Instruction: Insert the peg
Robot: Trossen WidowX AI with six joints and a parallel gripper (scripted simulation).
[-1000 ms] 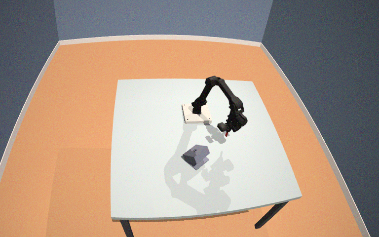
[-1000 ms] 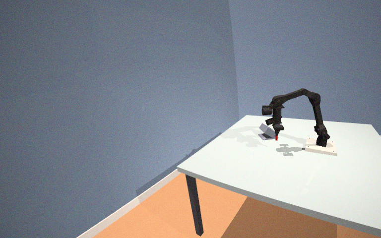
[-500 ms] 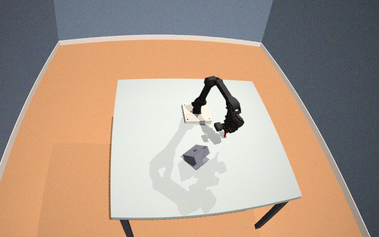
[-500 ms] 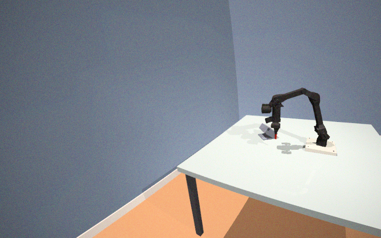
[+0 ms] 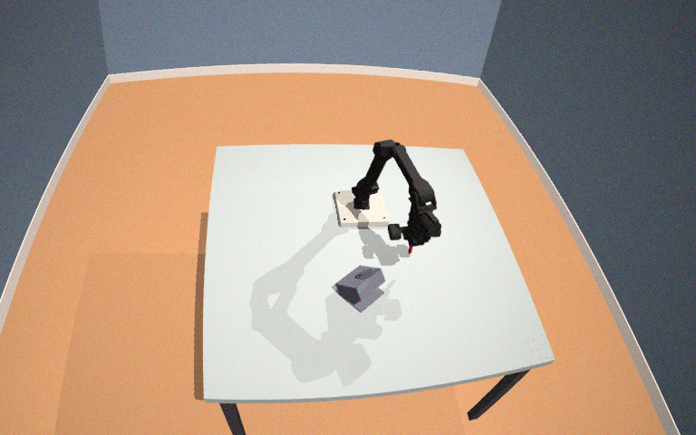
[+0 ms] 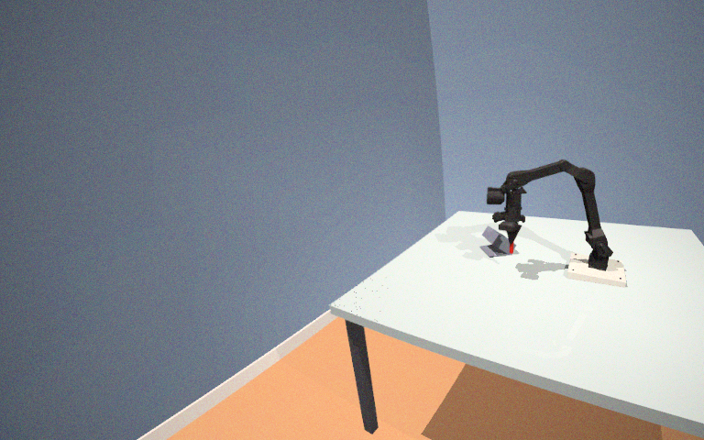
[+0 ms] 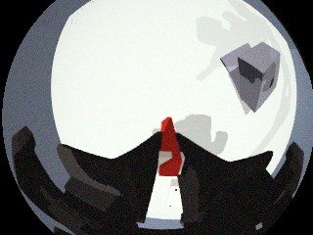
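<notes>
The grey sloped panel lies 13 cm ahead of my gripper tip, 18 cm to the right of it and 7 cm below it. Also, from my gripper tip: red peg 2 cm above; panel foot 14 cm ahead, 17 cm to the right, 12 cm below.
</notes>
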